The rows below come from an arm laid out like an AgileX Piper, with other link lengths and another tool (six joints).
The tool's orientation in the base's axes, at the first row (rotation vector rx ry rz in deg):
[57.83 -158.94 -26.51]
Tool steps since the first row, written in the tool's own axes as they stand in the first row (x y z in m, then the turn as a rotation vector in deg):
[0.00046 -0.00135 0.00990 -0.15 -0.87 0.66]
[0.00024 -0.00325 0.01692 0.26 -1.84 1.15]
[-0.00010 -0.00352 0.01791 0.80 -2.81 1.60]
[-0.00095 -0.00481 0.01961 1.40 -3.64 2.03]
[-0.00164 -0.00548 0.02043 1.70 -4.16 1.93]
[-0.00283 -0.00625 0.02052 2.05 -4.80 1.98]
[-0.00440 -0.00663 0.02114 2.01 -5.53 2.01]
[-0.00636 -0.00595 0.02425 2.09 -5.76 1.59]
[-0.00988 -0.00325 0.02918 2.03 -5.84 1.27]
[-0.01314 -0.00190 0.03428 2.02 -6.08 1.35]
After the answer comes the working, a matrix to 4 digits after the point.
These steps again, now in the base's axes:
[-0.00198 0.00104 -0.00975 0.47 -0.38 -0.92]
[-0.00240 0.00145 -0.01700 0.62 -1.23 -1.69]
[-0.00222 0.00170 -0.01804 0.68 -2.18 -2.42]
[-0.00122 0.00172 -0.02010 0.62 -3.07 -3.08]
[-0.00049 0.00187 -0.02113 0.73 -3.67 -3.15]
[0.00085 0.00210 -0.02152 0.83 -4.35 -3.40]
[0.00213 0.00299 -0.02229 1.29 -4.84 -3.68]
[0.00244 0.00548 -0.02506 1.47 -5.16 -3.36]
[0.00229 0.01087 -0.02892 1.64 -5.25 -3.09]
[0.00271 0.01515 -0.03338 1.78 -5.40 -3.24]

The tool's axes in the first row as the columns of a matrix, in the base's axes (rounded; the answer above uses it unrounded):
[-0.7614 -0.5998 -0.2460]
[-0.6472 0.7255 0.2341]
[0.0381 0.3375 -0.9406]

